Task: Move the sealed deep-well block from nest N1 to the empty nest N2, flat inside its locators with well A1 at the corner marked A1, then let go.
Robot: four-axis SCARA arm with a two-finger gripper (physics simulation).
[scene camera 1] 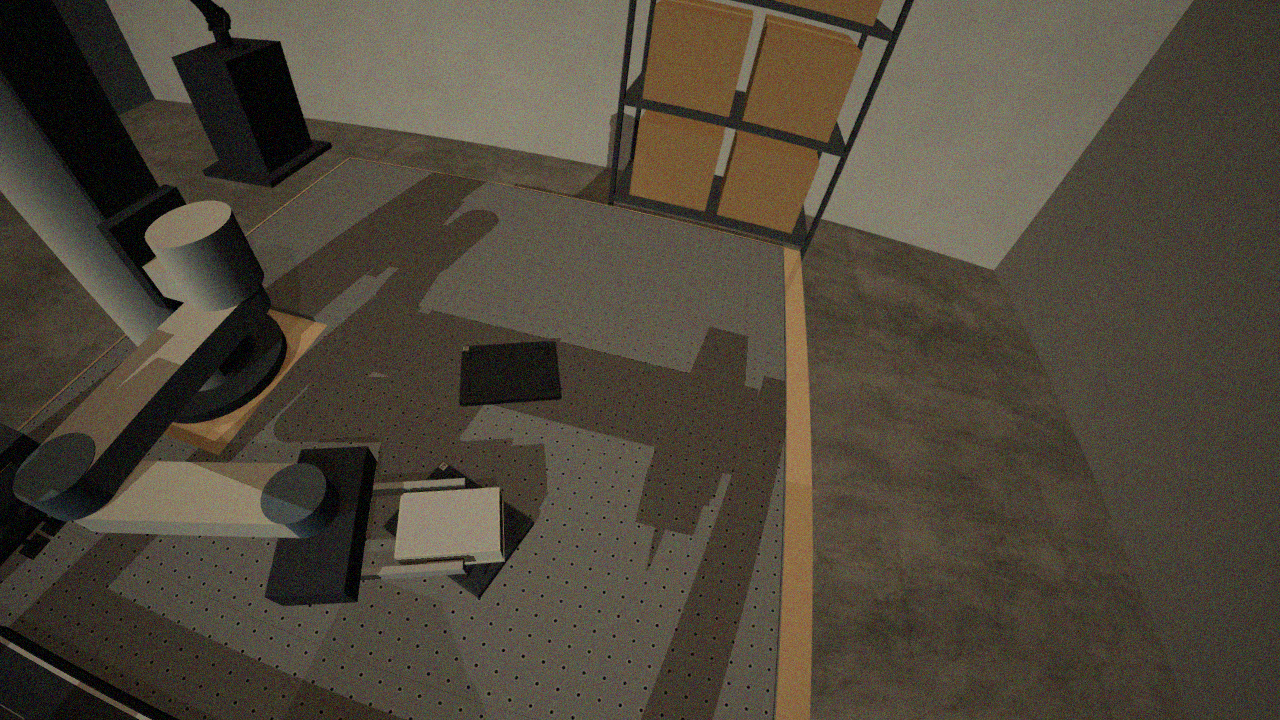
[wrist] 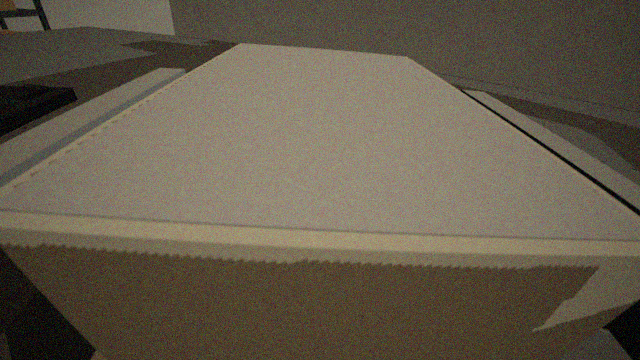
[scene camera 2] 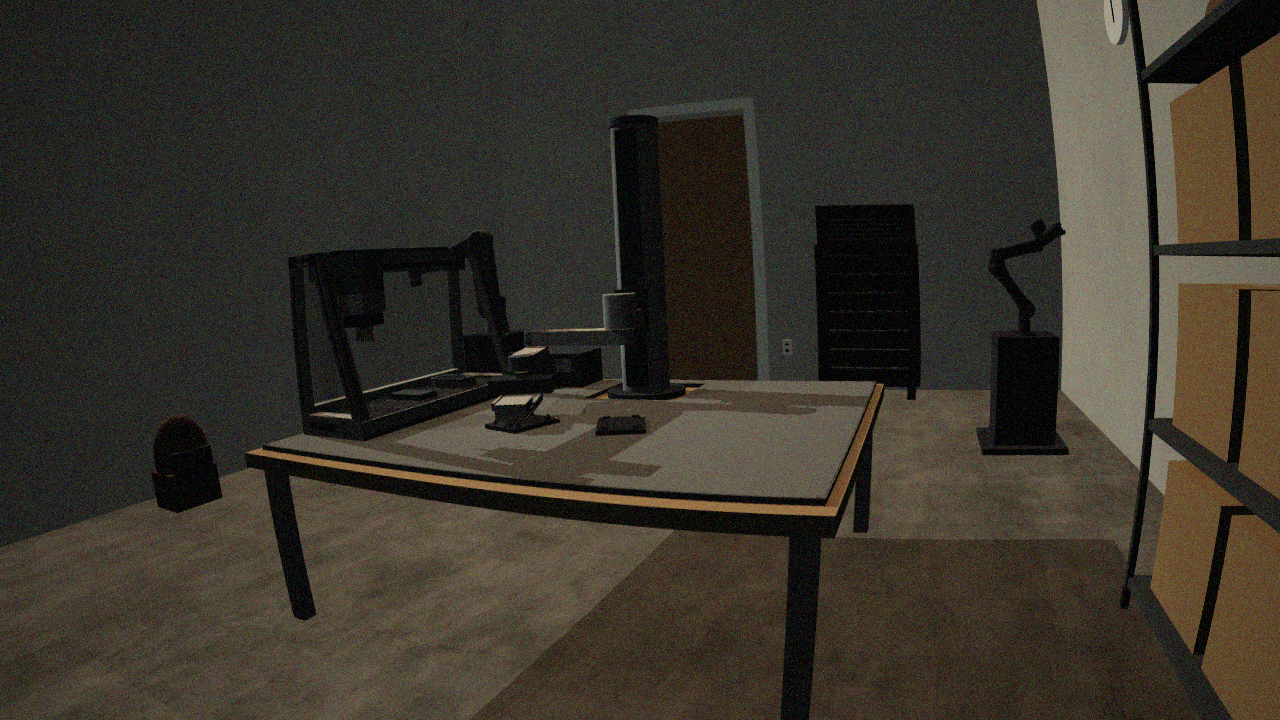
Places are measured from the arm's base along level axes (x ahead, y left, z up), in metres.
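Pixels of known places: gripper, fingertip midpoint: (scene camera 1: 465, 524) (wrist: 324, 104) (scene camera 2: 513, 406); arm's base, link origin: (scene camera 2: 646, 394).
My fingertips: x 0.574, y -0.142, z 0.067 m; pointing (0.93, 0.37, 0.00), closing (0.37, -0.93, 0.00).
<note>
For each thing: its top centre in the pictures, then the offset to it from my fingertips. "pt": a spot on its surface instead.
- sealed deep-well block, top centre: (wrist: 330, 80) (scene camera 1: 448, 521) (scene camera 2: 513, 400) 0.013 m up, 0.017 m back, 0.007 m right
- Nest N1, top centre: (scene camera 1: 509, 367) (scene camera 2: 620, 420) 0.036 m down, 0.053 m back, 0.281 m left
- wooden table edge, surface spot: (scene camera 1: 796, 447) pt 0.067 m down, 0.449 m ahead, 0.285 m left
The sealed deep-well block (scene camera 1: 449, 524) (scene camera 2: 516, 411) (wrist: 320, 150), pale with a flat top, is between the fingers of my gripper (scene camera 1: 465, 525) (wrist: 324, 104), which is shut on it along two opposite sides. The block is over nest N2 (scene camera 1: 518, 524) (scene camera 2: 546, 420), turned well off the nest's edges, so dark nest corners stick out around it. It looks slightly above the nest; the gap is hard to judge. A small light mark shows at N2's back corner in scene camera 1. Well A1 cannot be made out. Nest N1 (scene camera 1: 510, 372) (scene camera 2: 621, 425) (wrist: 35, 105) is empty.
The arm's column (scene camera 2: 639, 250) stands behind the nests in scene camera 2. A framed machine (scene camera 2: 342, 344) stands at the table's left. The wooden table edge (scene camera 1: 796, 447) (scene camera 2: 537, 497) borders the perforated top. A shelf rack (scene camera 1: 828, 195) with boxes stands beyond it.
</note>
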